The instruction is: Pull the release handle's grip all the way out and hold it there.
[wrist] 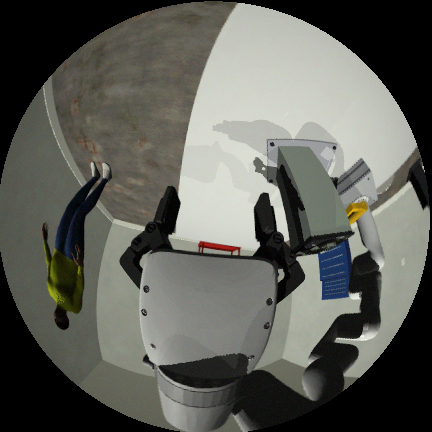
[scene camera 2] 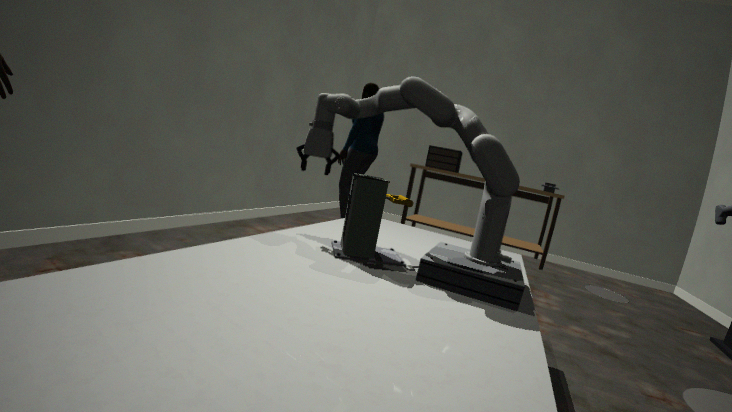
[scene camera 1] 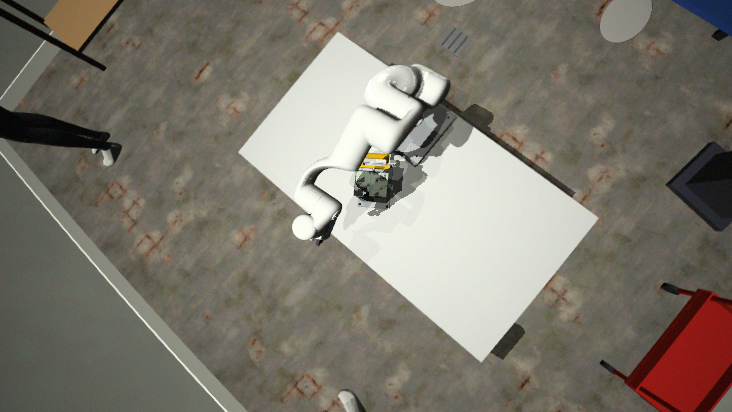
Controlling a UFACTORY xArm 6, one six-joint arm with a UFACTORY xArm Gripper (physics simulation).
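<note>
The release handle's yellow grip (scene camera 1: 380,156) (scene camera 2: 399,199) (wrist: 357,212) sticks out near the top of a grey-green upright post (scene camera 1: 372,185) (scene camera 2: 365,215) (wrist: 312,192), on the side facing the robot's base. The post stands on a light base plate (scene camera 1: 373,205) (scene camera 2: 338,250) (wrist: 274,150) on the white table (scene camera 1: 486,255) (scene camera 2: 204,332) (wrist: 300,75). My gripper (scene camera 2: 315,170) (wrist: 216,196) is open and empty, higher than the post's top and on the side away from the grip, near the table's edge. In scene camera 1, the arm covers most of the gripper, and how far the grip is out is hard to tell.
The robot's base (scene camera 1: 432,138) (scene camera 2: 468,284) stands on the table near the grip side of the post. My arm arches over beside the post. A person (scene camera 2: 366,133) stands behind the table, near a workbench (scene camera 2: 450,176). Another person (wrist: 65,280) shows in the wrist view.
</note>
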